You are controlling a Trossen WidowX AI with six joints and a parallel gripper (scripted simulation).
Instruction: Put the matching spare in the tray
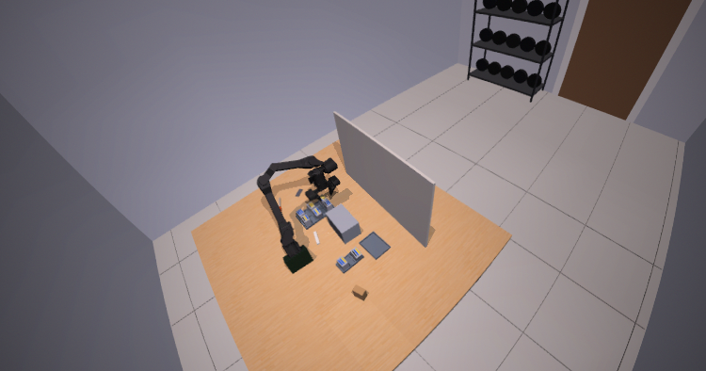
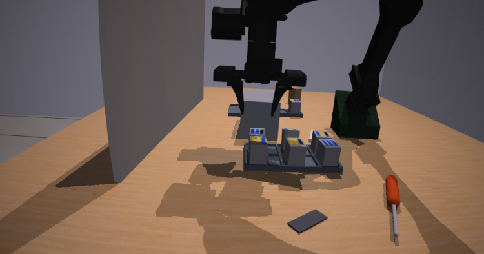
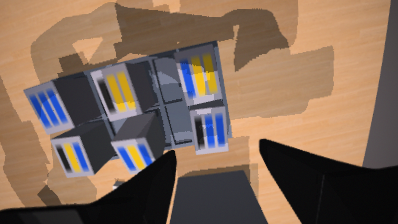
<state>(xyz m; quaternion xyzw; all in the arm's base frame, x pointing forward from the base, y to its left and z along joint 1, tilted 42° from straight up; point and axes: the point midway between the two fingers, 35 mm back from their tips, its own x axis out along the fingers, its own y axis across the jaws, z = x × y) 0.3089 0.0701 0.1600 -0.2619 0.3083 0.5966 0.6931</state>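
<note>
Right now the grey spare is 5 cm below my gripper tip. The rest, counted from my gripper tip: grey wall panel 22 cm ahead, 20 cm to the right, 13 cm above; then brown block 21 cm behind, 50 cm to the right, 6 cm below; then dark tray 1 cm ahead, 36 cm to the right, 9 cm below.
</note>
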